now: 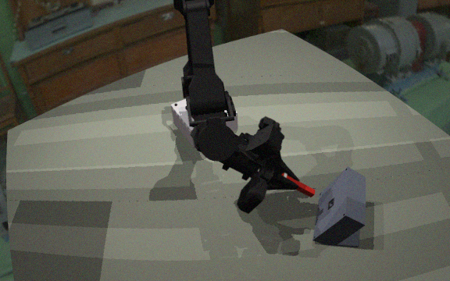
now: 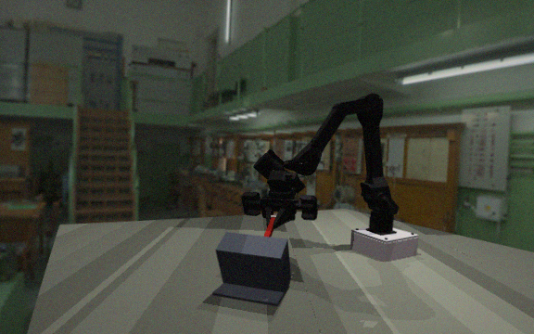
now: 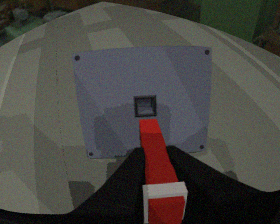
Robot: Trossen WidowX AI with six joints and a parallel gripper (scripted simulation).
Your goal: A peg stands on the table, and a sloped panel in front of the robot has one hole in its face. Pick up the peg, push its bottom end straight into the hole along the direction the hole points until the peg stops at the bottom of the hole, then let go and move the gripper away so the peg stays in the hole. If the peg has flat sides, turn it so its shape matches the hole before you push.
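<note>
Now: gripper tip 8 cm to the right of the sloped dark grey-blue panel, 7 cm short of it and 6 cm above it. From my gripper tip the other things lie so: thin base plate: 11 cm below, 9 cm to the left, 9 cm ahead; then red square peg: 1 cm to the right, 1 cm behind, 1 cm above.
</note>
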